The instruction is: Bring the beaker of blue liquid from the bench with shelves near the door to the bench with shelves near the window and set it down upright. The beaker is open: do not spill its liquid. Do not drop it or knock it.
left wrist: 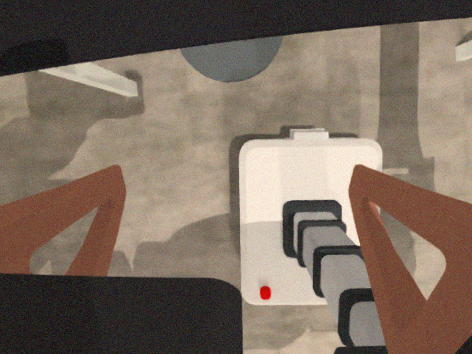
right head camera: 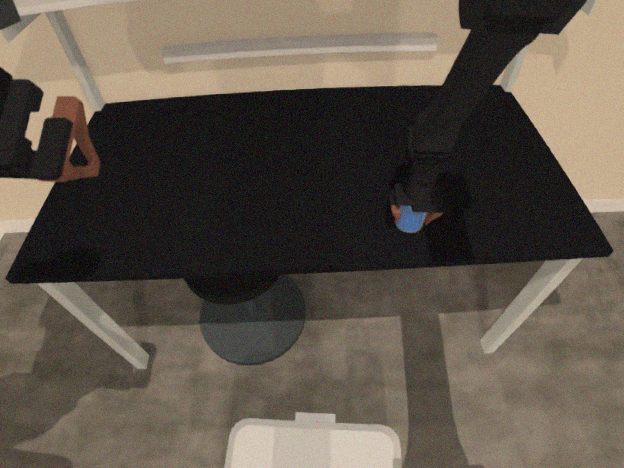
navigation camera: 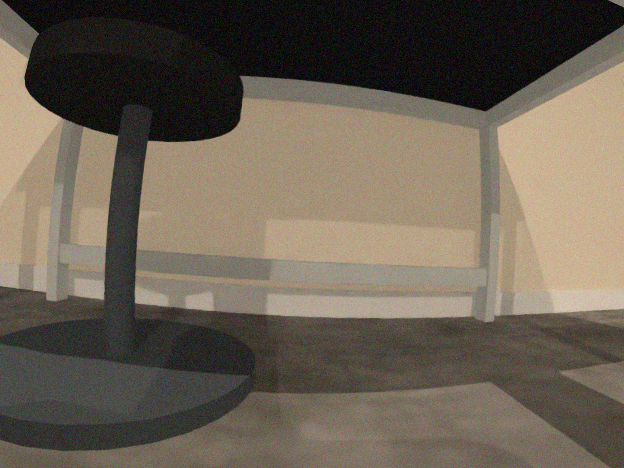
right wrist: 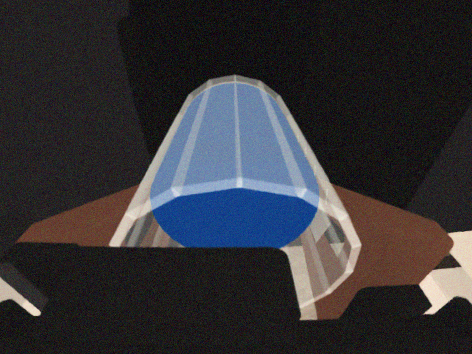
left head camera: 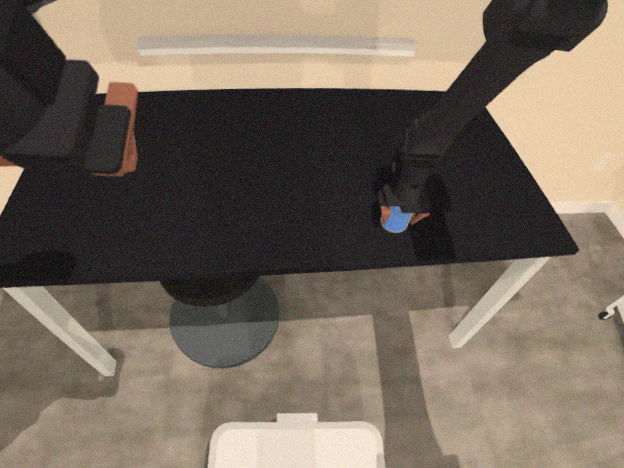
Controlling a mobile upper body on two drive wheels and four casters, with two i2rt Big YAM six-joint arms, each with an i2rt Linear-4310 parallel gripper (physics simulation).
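Observation:
A clear beaker of blue liquid (left head camera: 396,221) (right head camera: 411,220) (right wrist: 235,150) is upright between the fingers of my right gripper (left head camera: 403,215) (right head camera: 416,215) (right wrist: 234,177), which is shut on it. It is over the front right part of a black bench top (left head camera: 252,176) (right head camera: 252,176). Whether its base touches the bench I cannot tell; the gripper hides part of its rim. The liquid is level inside the glass. My left gripper (left wrist: 237,178) is open and empty, in front of and above the bench's left part; one finger shows in each head camera view.
A round stool with a dark seat (navigation camera: 131,80) and grey base (left head camera: 224,322) (right head camera: 252,322) stands partly under the bench's front edge. Pale bench legs (left head camera: 65,327) (right head camera: 534,302) stand at both sides. A pale shelf edge (right head camera: 75,6) shows at upper left. My white base (left head camera: 297,443) (left wrist: 310,170) is in front.

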